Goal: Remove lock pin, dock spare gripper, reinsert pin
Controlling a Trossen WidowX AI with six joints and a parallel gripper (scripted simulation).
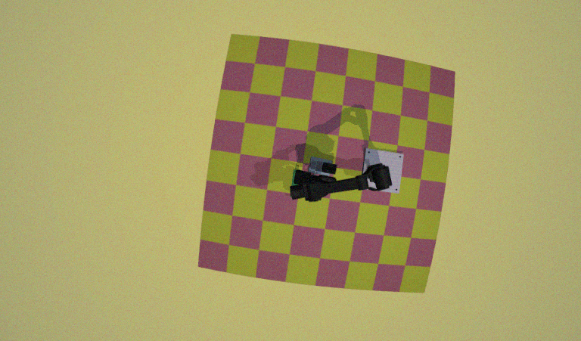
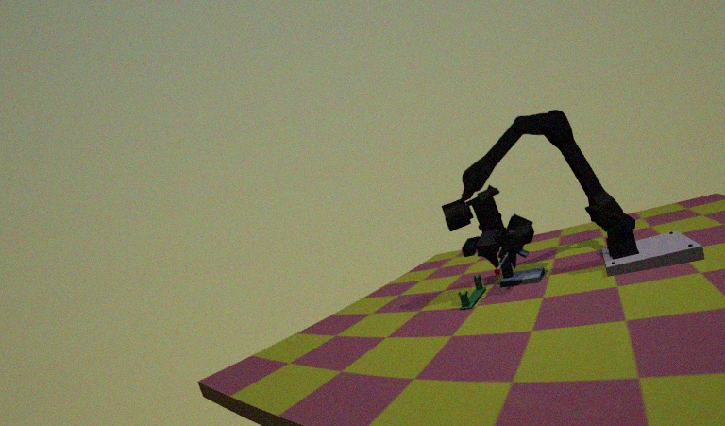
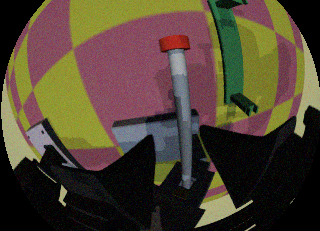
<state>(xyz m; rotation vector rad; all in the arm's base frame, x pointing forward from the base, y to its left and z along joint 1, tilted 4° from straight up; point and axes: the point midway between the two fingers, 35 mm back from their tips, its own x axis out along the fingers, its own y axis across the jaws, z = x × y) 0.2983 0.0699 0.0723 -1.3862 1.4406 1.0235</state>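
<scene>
Now: gripper tip 50 mm to the left of the mount and 10 mm past it. The rest, counted from my gripper tip: green cradle (90 mm ahead, 60 mm to the left, 30 mm below); then spare gripper (70 mm above, 50 mm to the right, 30 mm behind).
</scene>
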